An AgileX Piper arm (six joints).
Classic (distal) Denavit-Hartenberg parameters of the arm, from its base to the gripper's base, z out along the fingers. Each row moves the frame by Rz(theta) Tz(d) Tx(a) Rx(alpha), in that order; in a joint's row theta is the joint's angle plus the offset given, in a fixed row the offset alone. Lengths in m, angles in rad.
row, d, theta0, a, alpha
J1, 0.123, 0, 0, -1.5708
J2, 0, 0.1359, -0.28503, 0
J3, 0, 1.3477, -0.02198, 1.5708
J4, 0.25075, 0, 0, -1.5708
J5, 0, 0, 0, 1.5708
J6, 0.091, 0, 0, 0
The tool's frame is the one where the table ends.
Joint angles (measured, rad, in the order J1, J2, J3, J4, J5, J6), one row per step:
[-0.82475, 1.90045, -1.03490, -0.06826, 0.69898, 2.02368]
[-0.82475, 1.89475, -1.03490, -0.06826, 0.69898, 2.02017]
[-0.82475, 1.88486, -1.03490, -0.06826, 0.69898, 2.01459]
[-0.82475, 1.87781, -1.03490, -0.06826, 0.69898, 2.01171]
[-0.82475, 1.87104, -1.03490, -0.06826, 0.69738, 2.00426]
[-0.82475, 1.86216, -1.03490, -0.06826, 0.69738, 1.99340]
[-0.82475, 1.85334, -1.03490, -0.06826, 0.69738, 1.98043]
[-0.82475, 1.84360, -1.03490, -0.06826, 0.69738, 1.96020]
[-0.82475, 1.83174, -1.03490, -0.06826, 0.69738, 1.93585]
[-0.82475, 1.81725, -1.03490, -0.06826, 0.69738, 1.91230]
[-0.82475, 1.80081, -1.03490, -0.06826, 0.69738, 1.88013]
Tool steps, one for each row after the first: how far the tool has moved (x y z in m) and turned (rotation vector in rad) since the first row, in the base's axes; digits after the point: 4 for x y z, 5 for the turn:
[0.0000, 0.0000, 0.0019, -0.00430, -0.00351, 0.00349]
[-0.0001, 0.0001, 0.0052, -0.01179, -0.00963, 0.00903]
[-0.0001, 0.0001, 0.0075, -0.01710, -0.01408, 0.01189]
[-0.0001, 0.0001, 0.0097, -0.02354, -0.01896, 0.01936]
[-0.0002, 0.0002, 0.0127, -0.03061, -0.02368, 0.03013]
[-0.0003, 0.0003, 0.0156, -0.03780, -0.02805, 0.04299]
[-0.0004, 0.0004, 0.0188, -0.04613, -0.03207, 0.06302]
[-0.0006, 0.0007, 0.0227, -0.05643, -0.03679, 0.08710]
[-0.0009, 0.0010, 0.0275, -0.06889, -0.04307, 0.11034]
[-0.0013, 0.0014, 0.0329, -0.08364, -0.04913, 0.14204]

